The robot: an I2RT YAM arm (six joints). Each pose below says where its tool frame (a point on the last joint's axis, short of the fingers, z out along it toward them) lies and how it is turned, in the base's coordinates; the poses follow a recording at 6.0 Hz.
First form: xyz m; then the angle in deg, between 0 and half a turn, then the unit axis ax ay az.
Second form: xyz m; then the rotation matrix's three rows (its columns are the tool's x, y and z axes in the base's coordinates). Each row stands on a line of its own. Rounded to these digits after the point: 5 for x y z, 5 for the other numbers.
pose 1, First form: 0.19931 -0.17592 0.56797 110.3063 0.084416 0.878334 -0.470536
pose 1, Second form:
0.19931 -0.17592 0.56797
-0.33744 0.54117 0.77024
-0.34142 0.69216 -0.63588
-0.87725 -0.47754 -0.04880

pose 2, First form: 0.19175 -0.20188 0.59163 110.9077 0.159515 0.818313 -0.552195
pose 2, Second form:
0.19175 -0.20188 0.59163
-0.32234 0.69295 0.64492
-0.33872 0.55174 -0.76214
-0.88395 -0.46411 0.05687

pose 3, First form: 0.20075 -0.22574 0.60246 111.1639 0.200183 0.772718 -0.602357
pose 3, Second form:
0.20075 -0.22574 0.60246
-0.30650 0.77226 0.55648
-0.35120 0.45163 -0.82018
-0.88472 -0.44682 0.13279

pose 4, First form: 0.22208 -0.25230 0.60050 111.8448 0.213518 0.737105 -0.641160
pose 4, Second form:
0.22208 -0.25230 0.60050
-0.30954 0.81107 0.49634
-0.37917 0.37340 -0.84664
-0.87202 -0.45027 0.19196

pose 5, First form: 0.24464 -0.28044 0.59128 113.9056 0.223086 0.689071 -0.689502
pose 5, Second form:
0.24464 -0.28044 0.59128
-0.33530 0.84637 0.41381
-0.41434 0.26200 -0.87160
-0.84611 -0.46370 0.26283

